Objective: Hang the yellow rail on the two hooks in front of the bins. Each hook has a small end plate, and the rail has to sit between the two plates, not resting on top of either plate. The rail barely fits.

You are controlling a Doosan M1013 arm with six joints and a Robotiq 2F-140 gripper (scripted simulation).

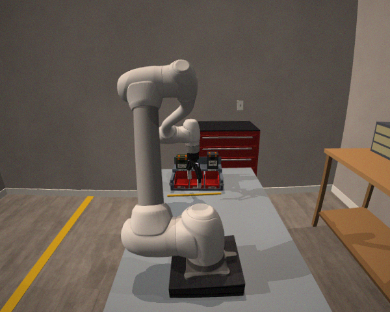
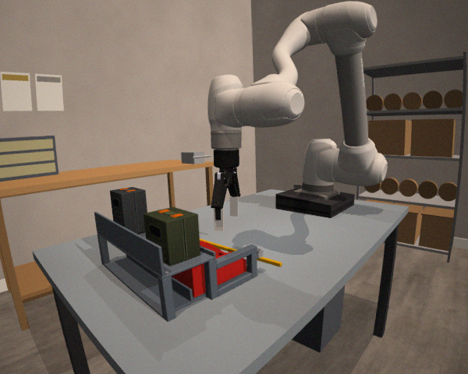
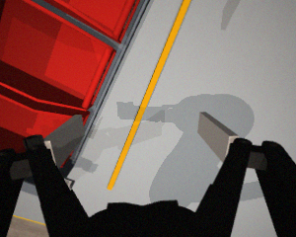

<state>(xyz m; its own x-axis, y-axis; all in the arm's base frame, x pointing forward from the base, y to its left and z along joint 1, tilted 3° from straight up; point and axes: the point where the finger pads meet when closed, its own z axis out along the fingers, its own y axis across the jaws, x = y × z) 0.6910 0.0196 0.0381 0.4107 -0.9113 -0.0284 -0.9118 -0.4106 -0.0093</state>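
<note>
Now: the yellow rail 10 cm below my hand. Also, from my hand: green box: 27 cm ahead, 8 cm to the left, 4 cm above; then dark box: 24 cm ahead, 15 cm to the right, 6 cm above.
</note>
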